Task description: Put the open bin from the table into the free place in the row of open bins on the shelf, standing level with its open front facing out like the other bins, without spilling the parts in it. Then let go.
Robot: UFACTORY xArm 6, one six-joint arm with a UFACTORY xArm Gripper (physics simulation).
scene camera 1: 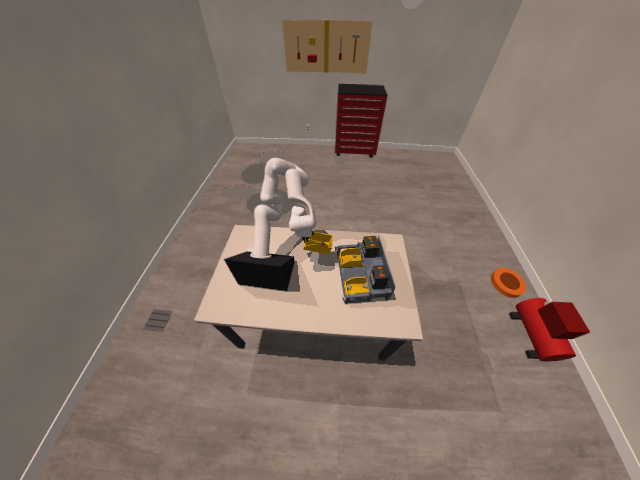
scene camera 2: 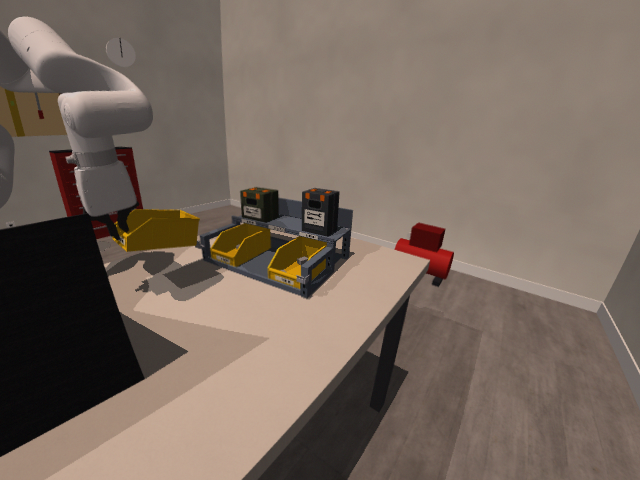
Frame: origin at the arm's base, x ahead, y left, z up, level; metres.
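Seen in the pictures: gripper, fingertip midpoint: (scene camera 1: 306,239) (scene camera 2: 120,236); arm's base at its link origin: (scene camera 1: 260,256).
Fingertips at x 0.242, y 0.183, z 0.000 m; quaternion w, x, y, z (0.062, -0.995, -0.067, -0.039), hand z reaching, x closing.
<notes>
Pixels of each thing's middle, then the offset from my fingertips to it. Level surfaces: height alone.
- yellow open bin at the middle of its body: (scene camera 2: 157,228) (scene camera 1: 318,242) dx +0.082, dy -0.010, dz +0.004 m
- dark green case at the middle of its body: (scene camera 2: 259,204) (scene camera 1: 370,246) dx +0.414, dy +0.022, dz +0.003 m
- dark grey case at the middle of its body: (scene camera 2: 320,211) (scene camera 1: 378,277) dx +0.472, dy -0.201, dz +0.016 m
- table at its surface level: dz -0.147 m
My gripper (scene camera 1: 307,237) (scene camera 2: 122,235) is shut on the low front end of a yellow open bin (scene camera 1: 319,243) (scene camera 2: 164,232). The bin hangs above the table, left of the shelf, close to level; its shadow lies on the table below. Parts inside it cannot be made out clearly. The grey shelf (scene camera 1: 356,299) (scene camera 2: 253,279) carries two yellow bins in its lower row: one bin (scene camera 1: 350,256) (scene camera 2: 240,244) at the far end, another bin (scene camera 1: 356,286) (scene camera 2: 296,260) at the near end, both with small parts. A free place lies between them.
On the shelf's upper level stand a dark green case (scene camera 1: 370,246) (scene camera 2: 258,204) and a dark grey case (scene camera 1: 379,276) (scene camera 2: 320,210). A black panel-like block (scene camera 1: 261,271) (scene camera 2: 56,330) stands on the table (scene camera 1: 310,315) (scene camera 2: 320,351) near the arm's base. Upright posts edge the shelf.
</notes>
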